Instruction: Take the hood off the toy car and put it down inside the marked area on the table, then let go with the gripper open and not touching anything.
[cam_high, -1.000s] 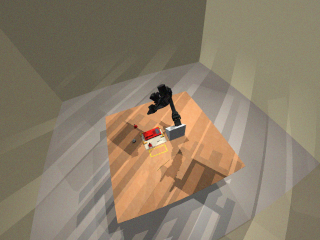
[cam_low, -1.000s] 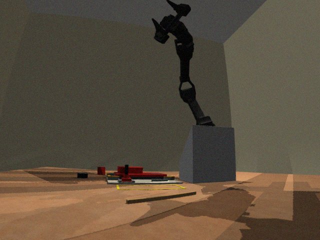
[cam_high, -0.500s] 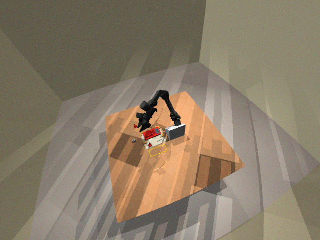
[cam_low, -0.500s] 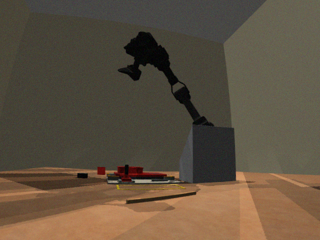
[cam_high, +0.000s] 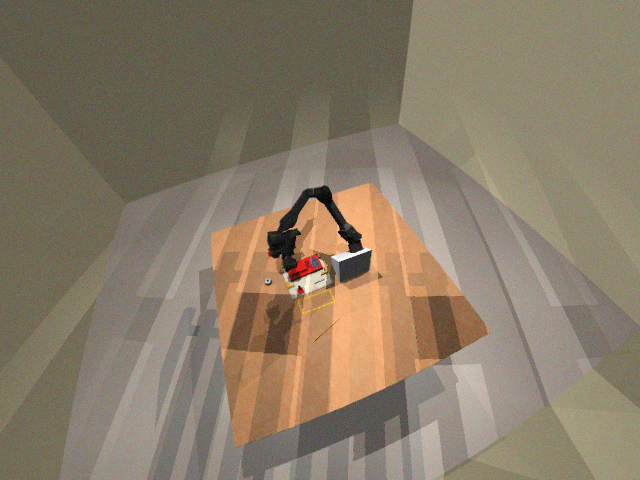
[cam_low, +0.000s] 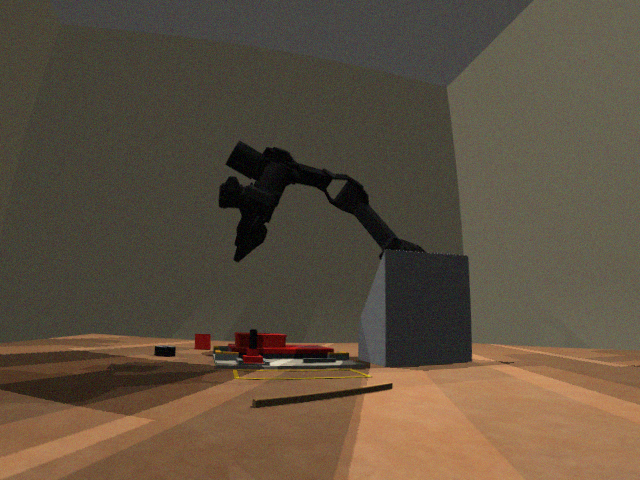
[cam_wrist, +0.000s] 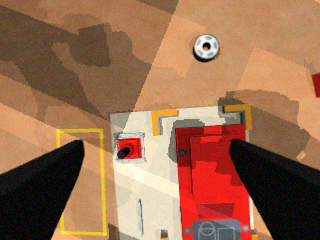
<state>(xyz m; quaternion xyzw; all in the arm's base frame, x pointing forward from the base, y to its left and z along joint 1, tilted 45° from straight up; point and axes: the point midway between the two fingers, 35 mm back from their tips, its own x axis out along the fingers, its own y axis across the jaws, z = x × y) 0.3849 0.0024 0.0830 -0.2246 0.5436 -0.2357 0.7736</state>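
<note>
My gripper tip is now 6 cm past the hood, 6 cm to the left of it and 16 cm above it. Round my gripper tip: thin wooden stick (6 cm behind, 33 cm to the left, 19 cm below); then dark wheel (12 cm ahead, 8 cm to the right, 19 cm below).
</note>
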